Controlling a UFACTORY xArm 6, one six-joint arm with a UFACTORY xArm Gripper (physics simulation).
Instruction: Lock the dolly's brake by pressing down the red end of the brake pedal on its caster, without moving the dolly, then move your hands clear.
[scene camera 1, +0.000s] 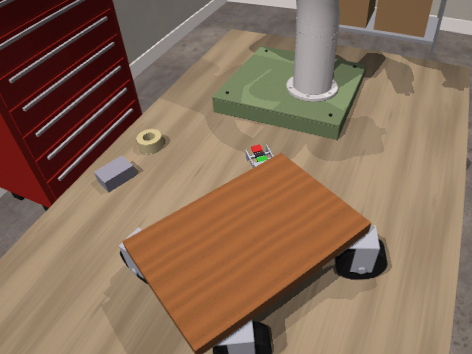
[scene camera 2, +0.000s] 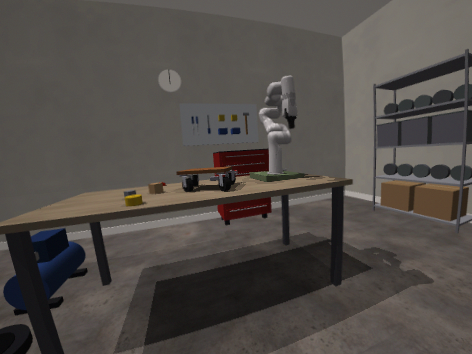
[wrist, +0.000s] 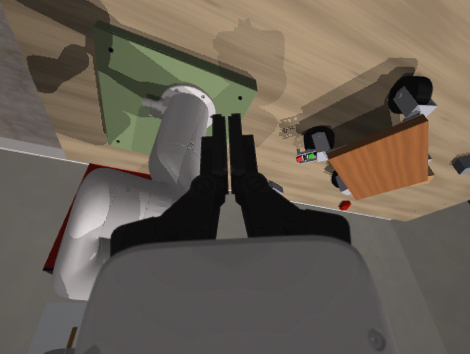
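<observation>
Dolly visible in scene camera 2 (225, 183), in scene camera 1 and in the wrist view. On the dolly, (scene camera 1: 216, 263) and (wrist: 391, 178) are the same spot.
</observation>
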